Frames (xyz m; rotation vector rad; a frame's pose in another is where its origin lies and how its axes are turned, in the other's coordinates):
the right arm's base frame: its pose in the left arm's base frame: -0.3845 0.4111 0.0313 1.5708 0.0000 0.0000
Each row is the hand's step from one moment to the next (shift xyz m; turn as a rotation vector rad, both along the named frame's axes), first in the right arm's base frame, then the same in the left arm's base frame.
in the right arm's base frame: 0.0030 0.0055 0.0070 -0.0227 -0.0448 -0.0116
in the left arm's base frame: 0.0030 -0.0070 0.0055 -0.0227 0.0116 -0.0448
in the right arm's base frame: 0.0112 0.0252 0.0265 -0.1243 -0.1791 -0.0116
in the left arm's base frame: 0.0112 -0.0265 0.0252 -0.1243 0.0116 -0.1791
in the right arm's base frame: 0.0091 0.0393 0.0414 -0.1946 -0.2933 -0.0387
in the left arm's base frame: 0.0091 -0.0414 0.0393 -0.1946 0.0387 -0.2933
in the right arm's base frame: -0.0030 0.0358 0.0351 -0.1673 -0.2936 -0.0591
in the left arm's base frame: -0.0030 -0.0351 0.0358 -0.1673 0.0591 -0.2936
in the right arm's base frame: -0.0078 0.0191 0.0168 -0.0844 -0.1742 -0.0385
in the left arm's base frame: -0.0078 -0.0168 0.0191 -0.0844 0.0385 -0.1742
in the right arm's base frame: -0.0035 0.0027 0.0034 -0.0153 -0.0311 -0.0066
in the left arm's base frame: -0.0035 -0.0034 0.0027 -0.0153 0.0066 -0.0311
